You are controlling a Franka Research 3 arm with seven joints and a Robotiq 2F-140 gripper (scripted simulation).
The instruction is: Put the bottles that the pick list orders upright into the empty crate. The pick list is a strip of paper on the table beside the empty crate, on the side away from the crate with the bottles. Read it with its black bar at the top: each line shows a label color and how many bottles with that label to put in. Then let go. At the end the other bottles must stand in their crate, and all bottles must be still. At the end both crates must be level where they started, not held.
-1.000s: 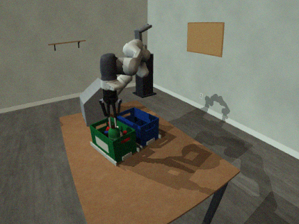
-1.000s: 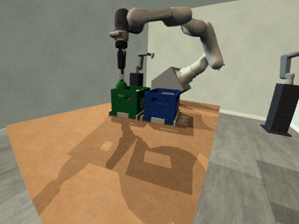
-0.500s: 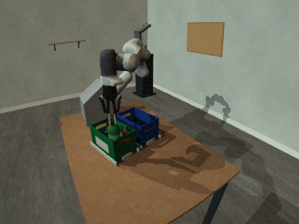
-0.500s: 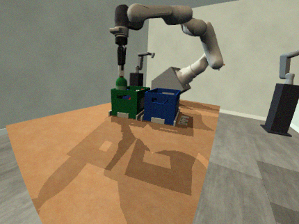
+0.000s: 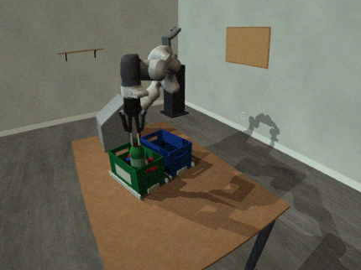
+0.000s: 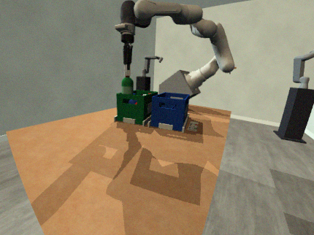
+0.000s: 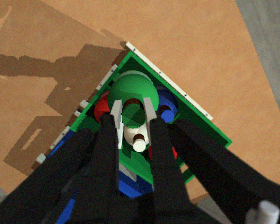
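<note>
My hand is 8 cm above the green bottle. Round my hand: white bottle (10 cm behind, 7 cm to the left, 23 cm below); then green crate (10 cm behind, 3 cm to the left, 23 cm below); then blue-capped bottle (9 cm behind, 2 cm to the right, 23 cm below).
</note>
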